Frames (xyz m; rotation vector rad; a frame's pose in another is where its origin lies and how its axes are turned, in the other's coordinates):
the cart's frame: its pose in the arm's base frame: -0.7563 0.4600 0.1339 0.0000 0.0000 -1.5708
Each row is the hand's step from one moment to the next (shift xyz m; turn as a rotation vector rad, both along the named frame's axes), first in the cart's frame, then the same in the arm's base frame.
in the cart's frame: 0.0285 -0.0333 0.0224 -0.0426 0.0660 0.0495
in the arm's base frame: -0.0333 -0.0285 0.0224 0.0660 0.0426 0.0495
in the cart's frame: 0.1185 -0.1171 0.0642 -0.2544 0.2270 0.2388
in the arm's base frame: -0.1171 -0.1185 0.0642 0.2270 0.2544 0.2388
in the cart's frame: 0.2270 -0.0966 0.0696 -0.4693 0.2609 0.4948
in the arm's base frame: -0.0966 -0.2270 0.0696 0.2609 0.4693 0.4948
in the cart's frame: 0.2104 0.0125 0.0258 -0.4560 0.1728 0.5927
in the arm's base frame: 0.0125 -0.2104 0.0258 0.1728 0.4560 0.5927
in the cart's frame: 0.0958 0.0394 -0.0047 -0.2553 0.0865 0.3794
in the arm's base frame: 0.0394 -0.0958 -0.0047 0.0865 0.2553 0.3794
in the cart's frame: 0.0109 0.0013 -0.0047 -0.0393 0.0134 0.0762
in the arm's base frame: 0.0013 -0.0109 -0.0047 0.0134 0.0393 0.0762
